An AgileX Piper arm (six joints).
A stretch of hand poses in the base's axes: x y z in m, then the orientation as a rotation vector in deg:
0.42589, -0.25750, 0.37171, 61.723, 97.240, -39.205
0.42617, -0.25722, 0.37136, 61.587, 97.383, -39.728
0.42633, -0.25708, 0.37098, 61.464, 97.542, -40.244
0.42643, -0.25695, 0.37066, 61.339, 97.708, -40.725
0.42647, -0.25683, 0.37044, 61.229, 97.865, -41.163
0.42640, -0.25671, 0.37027, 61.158, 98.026, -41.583
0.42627, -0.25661, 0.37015, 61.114, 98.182, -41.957
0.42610, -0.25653, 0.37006, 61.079, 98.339, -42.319
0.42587, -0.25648, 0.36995, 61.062, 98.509, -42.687
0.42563, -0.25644, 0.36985, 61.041, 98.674, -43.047
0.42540, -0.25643, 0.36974, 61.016, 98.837, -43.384
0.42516, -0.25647, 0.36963, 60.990, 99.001, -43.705
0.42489, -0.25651, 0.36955, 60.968, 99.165, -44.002
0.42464, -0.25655, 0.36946, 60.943, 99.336, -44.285
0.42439, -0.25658, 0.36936, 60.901, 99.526, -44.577
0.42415, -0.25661, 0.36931, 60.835, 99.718, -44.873
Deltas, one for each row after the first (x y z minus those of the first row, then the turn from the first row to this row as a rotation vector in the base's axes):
0.00028, 0.00028, -0.00035, -0.256, 0.382, -0.121
0.00044, 0.00042, -0.00073, -0.493, 0.774, -0.244
0.00054, 0.00055, -0.00105, -0.710, 1.154, -0.349
0.00058, 0.00067, -0.00127, -0.901, 1.504, -0.446
0.00051, 0.00079, -0.00144, -1.060, 1.850, -0.560
0.00038, 0.00089, -0.00156, -1.184, 2.167, -0.672
0.00021, 0.00097, -0.00165, -1.296, 2.480, -0.784
-0.00002, 0.00102, -0.00176, -1.395, 2.806, -0.908
-0.00026, 0.00106, -0.00186, -1.493, 3.124, -1.027
-0.00049, 0.00107, -0.00197, -1.584, 3.428, -1.134
-0.00073, 0.00103, -0.00208, -1.667, 3.726, -1.232
-0.00100, 0.00099, -0.00216, -1.736, 4.010, -1.321
-0.00125, 0.00095, -0.00225, -1.796, 4.293, -1.401
-0.00150, 0.00092, -0.00235, -1.861, 4.595, -1.470
-0.00174, 0.00089, -0.00240, -1.939, 4.901, -1.524

